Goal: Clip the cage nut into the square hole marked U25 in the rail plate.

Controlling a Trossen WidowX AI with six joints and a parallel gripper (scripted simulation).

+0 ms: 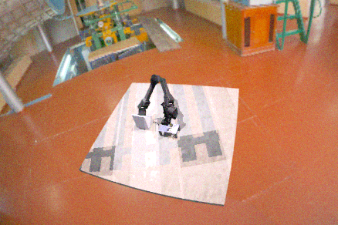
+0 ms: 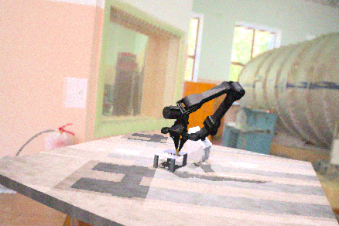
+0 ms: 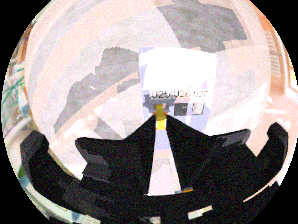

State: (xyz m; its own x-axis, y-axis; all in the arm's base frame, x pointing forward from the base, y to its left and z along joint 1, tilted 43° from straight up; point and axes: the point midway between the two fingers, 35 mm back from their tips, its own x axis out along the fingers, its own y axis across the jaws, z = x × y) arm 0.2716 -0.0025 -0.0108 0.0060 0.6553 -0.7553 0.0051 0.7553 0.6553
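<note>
My gripper tip is 10 mm above the small yellow cage nut. Also, from my gripper tip: label: 20 mm ahead, 30 mm to the right, 20 mm below.
</note>
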